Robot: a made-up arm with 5 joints.
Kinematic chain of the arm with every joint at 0, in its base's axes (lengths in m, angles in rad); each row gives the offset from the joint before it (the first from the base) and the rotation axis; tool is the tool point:
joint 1: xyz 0 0 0.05 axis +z
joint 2: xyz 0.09 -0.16 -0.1 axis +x
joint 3: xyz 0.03 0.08 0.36 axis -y
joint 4: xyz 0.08 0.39 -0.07 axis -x
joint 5: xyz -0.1 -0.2 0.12 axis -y
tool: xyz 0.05 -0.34 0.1
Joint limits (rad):
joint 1: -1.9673..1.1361
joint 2: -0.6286..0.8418
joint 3: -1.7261..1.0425
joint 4: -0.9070..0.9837
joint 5: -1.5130..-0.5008
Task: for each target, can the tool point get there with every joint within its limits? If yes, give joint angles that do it. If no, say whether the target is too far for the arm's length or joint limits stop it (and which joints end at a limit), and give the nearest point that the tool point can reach.
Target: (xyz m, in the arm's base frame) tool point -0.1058 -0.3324 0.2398
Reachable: yes | joints -1.1448 -0.0094 0.4826 -0.2898 -1.2760
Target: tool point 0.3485 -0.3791 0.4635
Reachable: yes | joints 0.0776 0.4899 -0.4580 0.3764 -0.7707
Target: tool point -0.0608 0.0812 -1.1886
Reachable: no: joint limits stop it (at a limit: joint 1, joint 2, joint 4, joint 5) | nearest point -0.1617 0.0054 -0.1699 | short by 1.026 m
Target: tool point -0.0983 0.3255 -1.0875
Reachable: no: joint limits stop it (at a limit: joint 1, joint 2, joint 4, joint 5) | nearest point -0.1249 0.0687 -0.1568 | short by 0.966 m
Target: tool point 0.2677 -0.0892 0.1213
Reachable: yes | joints 0.4504 -0.1863 -0.0486 -0.4366 -1.1527
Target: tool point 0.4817 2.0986 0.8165
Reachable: no: too far | nearest point 0.1544 0.6729 0.3411 | short by 1.538 m
